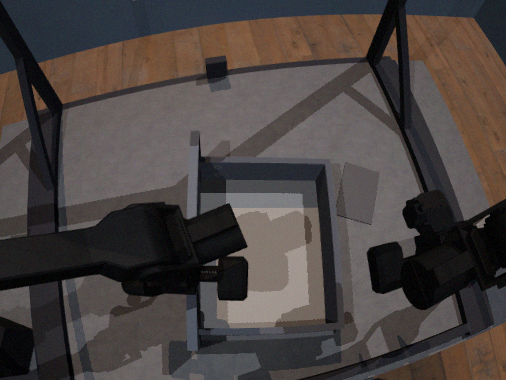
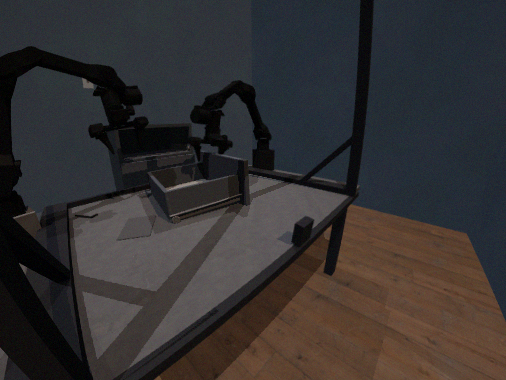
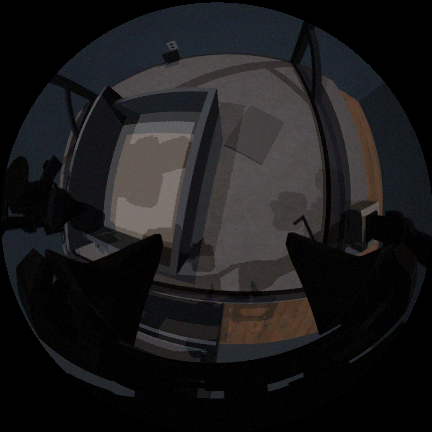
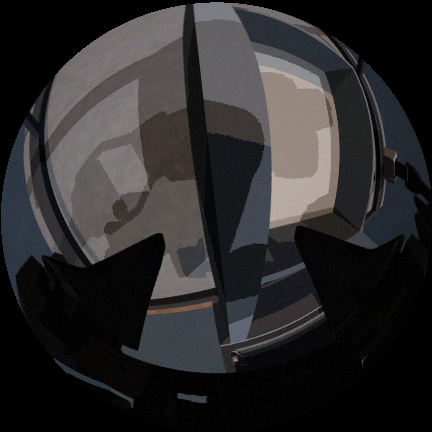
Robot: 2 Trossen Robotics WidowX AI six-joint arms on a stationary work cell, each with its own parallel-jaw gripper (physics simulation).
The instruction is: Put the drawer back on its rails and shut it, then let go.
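Frame: origin at the left arm's base, x back, y right, z up, level; millimetres.
Seen in the pictures: left gripper, fingertip midpoint: (image 2: 127,150) (image 3: 226,240); right gripper, fingertip midpoint: (image 1: 196,290) (image 2: 208,161) (image 3: 79,202) (image 4: 231,236); left arm's base, link origin: (image 3: 371,225) (image 4: 395,167); right arm's base, link origin: (image 2: 263,149) (image 3: 43,219).
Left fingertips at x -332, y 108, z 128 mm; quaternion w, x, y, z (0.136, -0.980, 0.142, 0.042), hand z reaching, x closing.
Observation:
Offsets run from my left fingertips to a thing's top centre. "pt": to the spot under its first point.
The grey drawer (image 1: 329,240) (image 2: 205,199) (image 3: 197,175) (image 4: 295,125) stands open side up on the table, its tall front panel (image 1: 193,175) (image 2: 243,180) (image 3: 92,145) (image 4: 225,60) upright. The grey cabinet (image 2: 116,162) (image 3: 175,320) stands past the table edge, apart from the drawer, with a dark opening. My right gripper (image 2: 211,147) (image 4: 231,236) is open and empty; its fingers point down on either side of the front panel's line, near its top edge. My left gripper (image 2: 120,137) (image 3: 226,240) is open and empty, above the table beside the drawer's back wall.
A thin flat square @(pt dx +102, dy +155, dz -197 mm) (image 1: 358,193) (image 2: 136,228) (image 3: 255,135) lies beside the drawer's back wall. A dark block @(dx -26, dy +586, dz -142 mm) (image 1: 216,67) (image 2: 302,231) (image 3: 171,55) stands at the table's edge. A small bent dark piece @(dx +151, dy -83, dz -194 mm) (image 2: 86,216) (image 3: 303,218) lies near another edge. Frame posts (image 2: 363,75) rise at the corners.

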